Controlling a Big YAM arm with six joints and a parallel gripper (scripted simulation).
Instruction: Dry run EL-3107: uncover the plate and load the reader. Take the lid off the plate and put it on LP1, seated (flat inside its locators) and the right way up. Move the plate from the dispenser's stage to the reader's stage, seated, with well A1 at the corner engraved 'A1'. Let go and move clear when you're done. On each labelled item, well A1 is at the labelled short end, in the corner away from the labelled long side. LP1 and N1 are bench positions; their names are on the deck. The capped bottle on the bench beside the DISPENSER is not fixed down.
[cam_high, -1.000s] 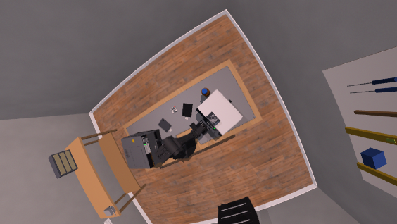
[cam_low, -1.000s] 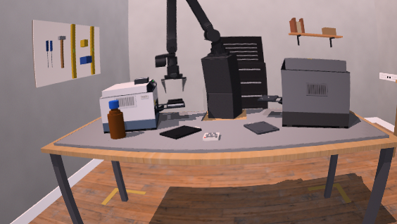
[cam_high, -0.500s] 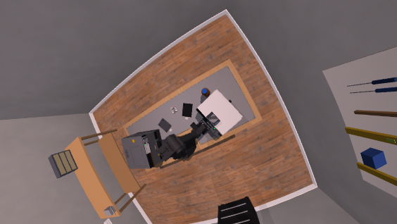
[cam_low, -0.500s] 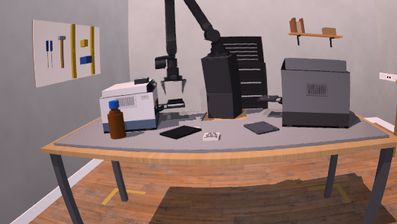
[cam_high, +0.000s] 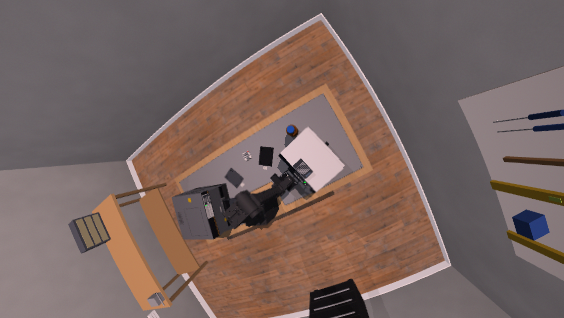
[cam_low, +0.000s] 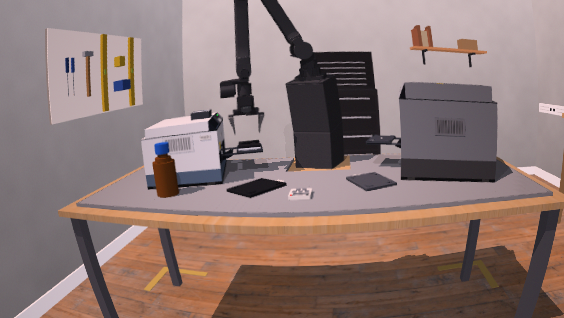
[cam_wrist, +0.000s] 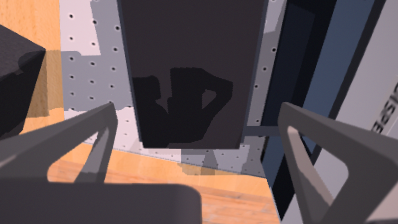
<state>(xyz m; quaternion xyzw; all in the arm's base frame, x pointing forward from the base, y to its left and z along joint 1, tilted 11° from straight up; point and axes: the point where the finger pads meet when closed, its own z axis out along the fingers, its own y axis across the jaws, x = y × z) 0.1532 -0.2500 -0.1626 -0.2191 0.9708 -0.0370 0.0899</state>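
Now: the lid 50 mm below my hand and 10 mm behind it. Also, from my hand: brown capped bottle: 360 mm ahead, 170 mm to the right, 40 mm below; multi-well plate: 60 mm below, 10 mm behind; flat black pad: 250 mm ahead, 150 mm below, 130 mm to the left.
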